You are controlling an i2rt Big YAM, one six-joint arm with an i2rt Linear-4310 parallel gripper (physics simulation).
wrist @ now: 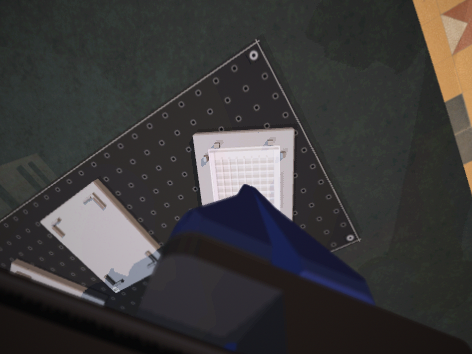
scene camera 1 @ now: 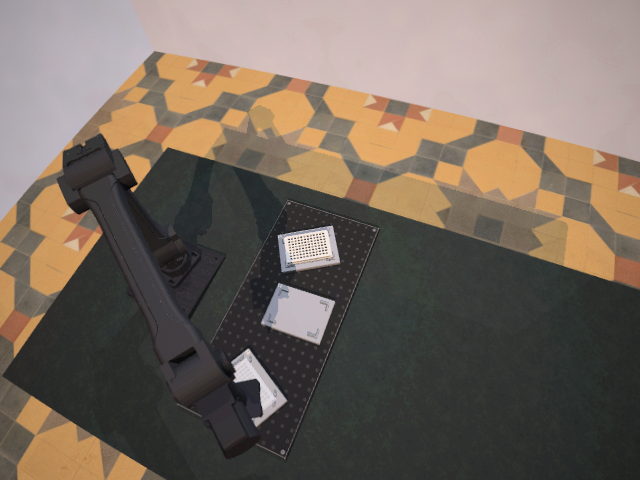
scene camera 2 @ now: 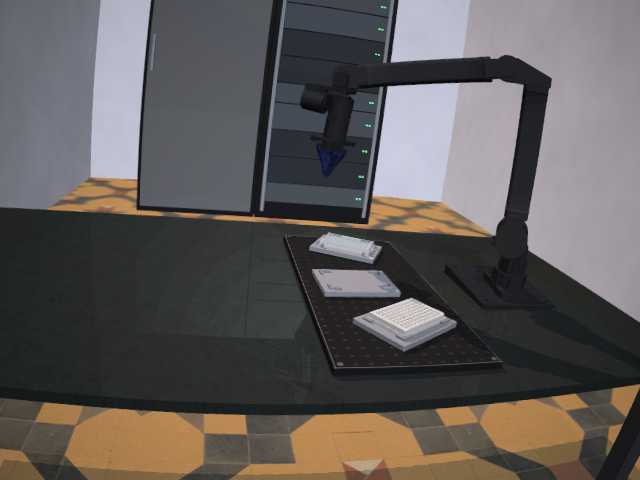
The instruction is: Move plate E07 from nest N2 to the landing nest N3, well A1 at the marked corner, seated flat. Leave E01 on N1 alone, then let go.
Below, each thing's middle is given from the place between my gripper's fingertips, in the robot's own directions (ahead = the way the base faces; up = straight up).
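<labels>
My hand is 16 cm above the clear well plate (scene camera 2: 334, 241), 7 cm past it and 4 cm to the right of it. I also see the white well plate (scene camera 2: 410, 316), which is 44 cm to the left of my hand, 14 cm behind it and 16 cm below it.
</labels>
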